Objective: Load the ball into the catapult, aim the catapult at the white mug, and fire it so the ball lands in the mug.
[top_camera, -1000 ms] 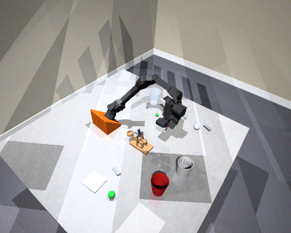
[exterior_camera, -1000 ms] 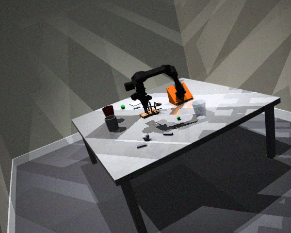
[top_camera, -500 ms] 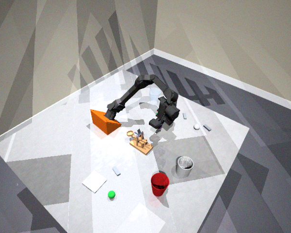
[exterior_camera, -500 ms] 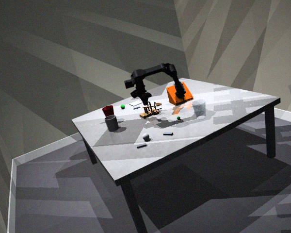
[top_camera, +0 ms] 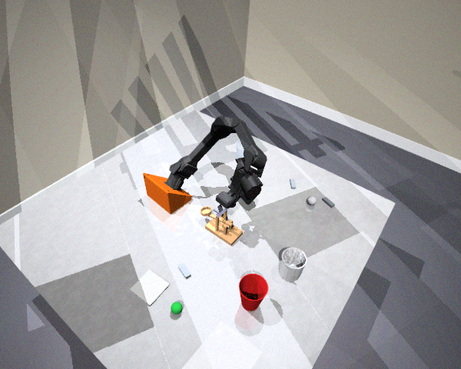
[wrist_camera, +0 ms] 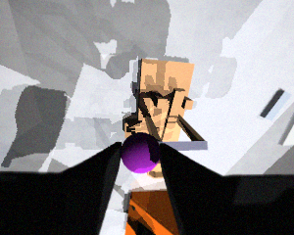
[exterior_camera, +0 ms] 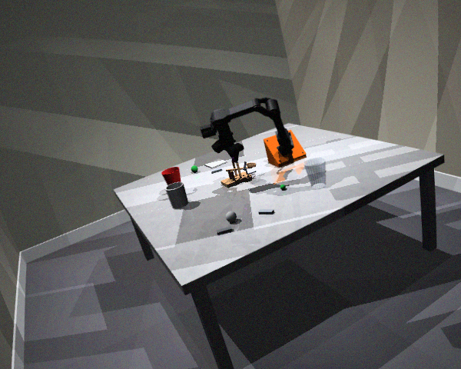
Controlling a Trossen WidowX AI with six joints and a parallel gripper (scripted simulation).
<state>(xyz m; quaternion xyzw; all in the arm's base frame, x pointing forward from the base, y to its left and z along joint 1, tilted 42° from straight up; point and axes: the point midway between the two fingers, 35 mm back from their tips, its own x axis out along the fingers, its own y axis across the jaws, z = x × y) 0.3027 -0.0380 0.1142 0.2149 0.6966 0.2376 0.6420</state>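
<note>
The catapult lies 70 mm below my gripper tip, 40 mm behind it and 30 mm to the right of it. From my gripper tip the other things lie so: red cup: 270 mm ahead, 230 mm to the right, 90 mm below; white mug: 320 mm ahead, 90 mm below, 40 mm to the right; purple ball: 10 mm above.
</note>
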